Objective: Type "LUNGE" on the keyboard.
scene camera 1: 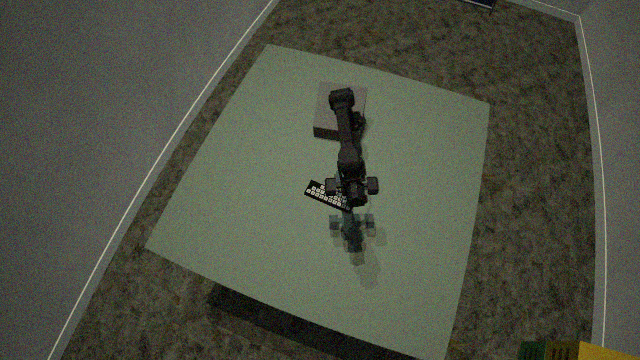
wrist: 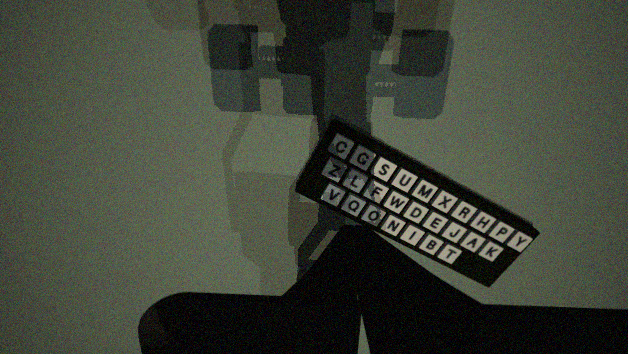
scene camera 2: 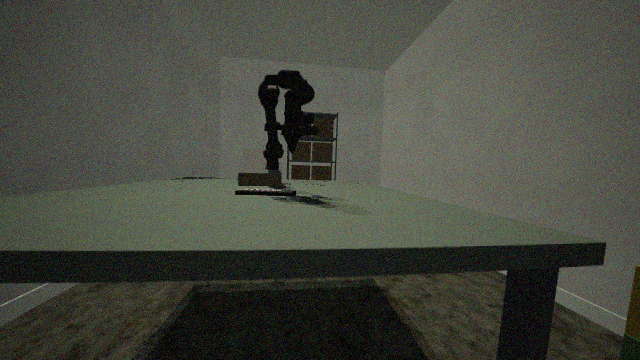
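Where they show: gripper, fingertip midpoint: (wrist: 352, 236) (scene camera 2: 292, 153); arm's base at its link origin: (scene camera 2: 272, 165).
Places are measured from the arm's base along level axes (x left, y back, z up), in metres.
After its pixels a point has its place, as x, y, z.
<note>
The black keyboard (scene camera 1: 314, 192) {-0.021, -0.357, -0.088} (scene camera 2: 265, 192) {0.047, -0.378, -0.094} (wrist: 472, 267) {-0.031, -0.318, -0.093} lies flat on the table, with light letter keys in three rows. In the wrist view the L key (wrist: 355, 181) {0.110, -0.344, -0.088}, U key (wrist: 404, 181) {0.074, -0.363, -0.088}, N key (wrist: 393, 225) {0.060, -0.323, -0.088}, G key (wrist: 362, 157) {0.115, -0.365, -0.088} and E key (wrist: 436, 222) {0.029, -0.343, -0.088} are readable. Shadow covers the L and G keys. My gripper (scene camera 2: 294, 151) {0.136, -0.366, 0.049} (wrist: 352, 236) {0.136, -0.366, 0.049} is shut and empty. It hangs pointing down, well above the table. In the wrist view its tips appear just below the O key (wrist: 374, 215) {0.080, -0.324, -0.088}. In scene camera 1 the arm hides the keyboard's right part.
A brownish block (scene camera 1: 327, 133) {-0.089, -0.066, -0.081} (scene camera 2: 257, 179) {-0.063, -0.061, -0.073} stands on the table (scene camera 1: 240, 200) {-0.301, -0.515, -0.104} (scene camera 2: 150, 225) {-0.067, -0.752, -0.104} by the arm's base. The arm's shadows fall across the table. A shelf rack (scene camera 2: 336, 145) with brown boxes stands behind. A yellow and green object (scene camera 1: 610, 352) is at scene camera 1's lower right corner.
</note>
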